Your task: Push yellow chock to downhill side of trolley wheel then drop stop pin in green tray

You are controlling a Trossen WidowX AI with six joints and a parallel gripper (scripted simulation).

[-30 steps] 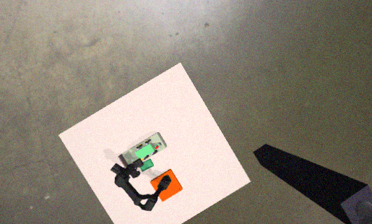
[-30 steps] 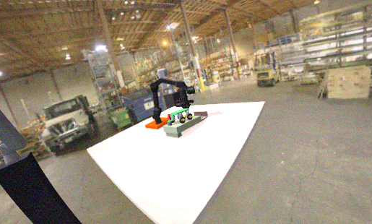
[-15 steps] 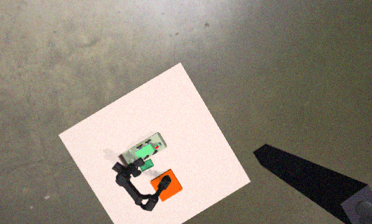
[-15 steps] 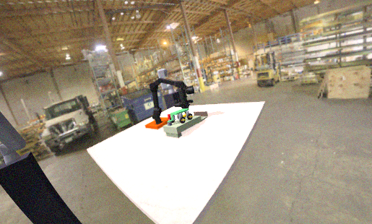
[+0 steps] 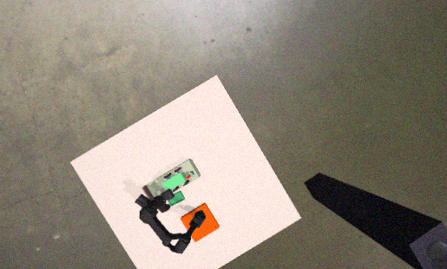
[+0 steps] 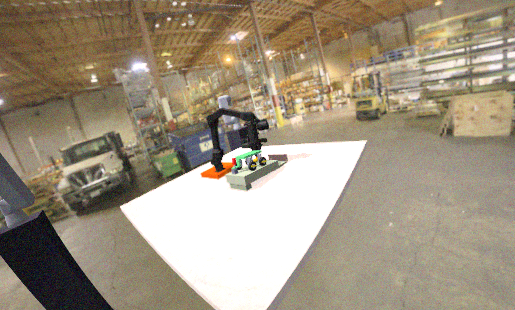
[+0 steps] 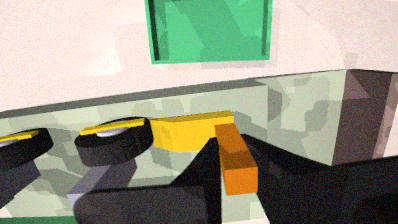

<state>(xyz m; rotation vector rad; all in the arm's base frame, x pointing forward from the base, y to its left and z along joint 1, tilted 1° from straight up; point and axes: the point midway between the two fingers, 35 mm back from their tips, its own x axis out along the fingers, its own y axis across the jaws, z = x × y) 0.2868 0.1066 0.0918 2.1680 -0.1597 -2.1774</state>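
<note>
Right now my gripper tip is 2 cm to the left of the yellow chock and 1 cm above it. Also, from my gripper tip: grey-green ramp: 10 cm below, 8 cm to the left, 5 cm ahead; then trolley: 12 cm to the right, 5 cm ahead, 2 cm above; then green tray: 10 cm below, 8 cm behind, 1 cm to the right.
</note>
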